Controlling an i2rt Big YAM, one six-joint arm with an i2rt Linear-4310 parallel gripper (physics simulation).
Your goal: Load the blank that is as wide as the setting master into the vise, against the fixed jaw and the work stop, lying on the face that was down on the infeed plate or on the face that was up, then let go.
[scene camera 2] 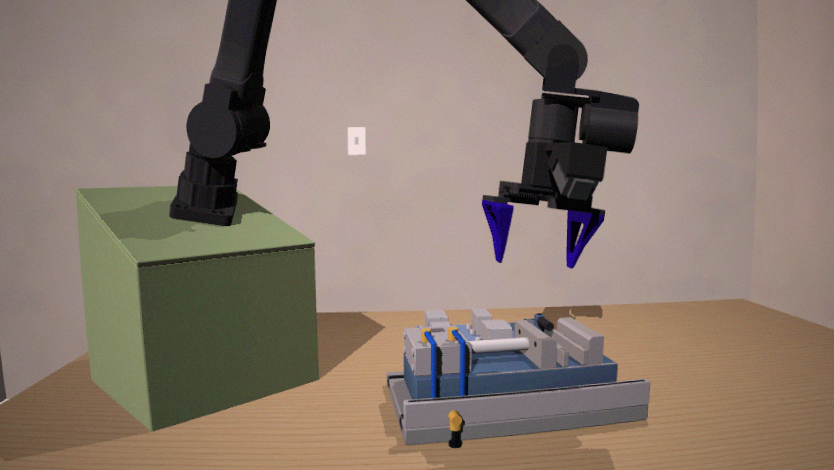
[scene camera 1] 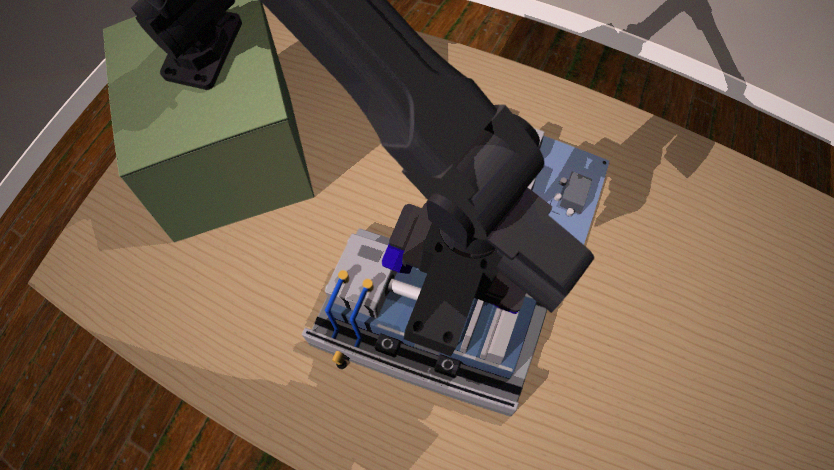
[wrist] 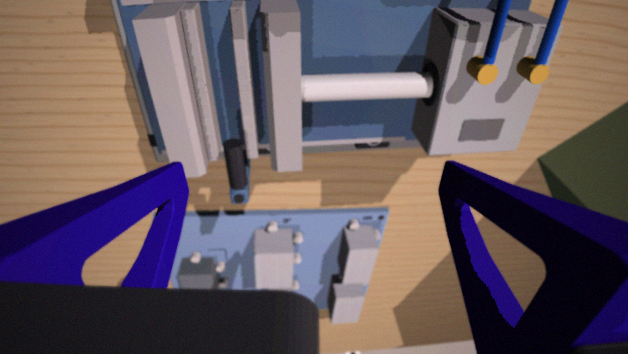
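Where they show: gripper, fingertip midpoint: (scene camera 2: 535,264) (wrist: 313,175); arm's base, link origin: (scene camera 2: 205,208) (scene camera 1: 202,49).
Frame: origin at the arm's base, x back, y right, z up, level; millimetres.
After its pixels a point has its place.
Observation:
My gripper (scene camera 2: 534,263) @(y 238, x -413, z -69 mm) (wrist: 313,175) @(y 238, x -413, z -69 mm) is open and empty, high above the vise and infeed plate. The infeed plate (scene camera 1: 563,152) @(y -104, x -534, z -245 mm) (wrist: 320,250) @(y -15, x -413, z -245 mm) carries a darker grey block (scene camera 1: 576,192) @(y -13, x -559, z -220 mm) (wrist: 197,272) @(y 5, x -553, z -224 mm), perhaps the setting master, and lighter blanks: a wide one (wrist: 274,257) @(y 29, x -462, z -209 mm), a narrower one (wrist: 360,255) @(y 9, x -372, z -209 mm) and one nearer the wrist camera (wrist: 347,302) @(y -79, x -390, z -209 mm). White pins stand beside them. The fixed jaw (scene camera 2: 580,341) @(y 258, x -472, z -169 mm) (wrist: 172,95) and moving jaw (scene camera 2: 536,344) @(y 256, x -408, z -167 mm) (wrist: 285,100) stand apart, with a thin strip (wrist: 244,85) @(y 233, x -444, z -173 mm) between. The black work stop (scene camera 2: 544,322) @(y 190, x -456, z -159 mm) (wrist: 236,165) @(y 187, x -459, z -157 mm) is at the vise's plate-side edge. The arm hides part of both in scene view 1.
A white rod (scene camera 2: 498,345) @(y 227, x -369, z -173 mm) (wrist: 365,86) @(y 223, x -371, z -168 mm) joins the moving jaw to a grey housing (scene camera 2: 428,353) @(y 252, x -268, z -165 mm) (wrist: 480,110) @(y 200, x -298, z -157 mm) with blue hoses (scene camera 2: 463,367) @(y 284, x -300, z -175 mm) and brass fittings. A grey rail (scene camera 2: 525,402) @(y 319, x -362, z -213 mm) runs along the vise's front. The green pedestal (scene camera 1: 215,180) @(y 136, x -45, z -132 mm) (scene camera 2: 227,338) @(y 143, x -33, z -160 mm) bears the arm's base.

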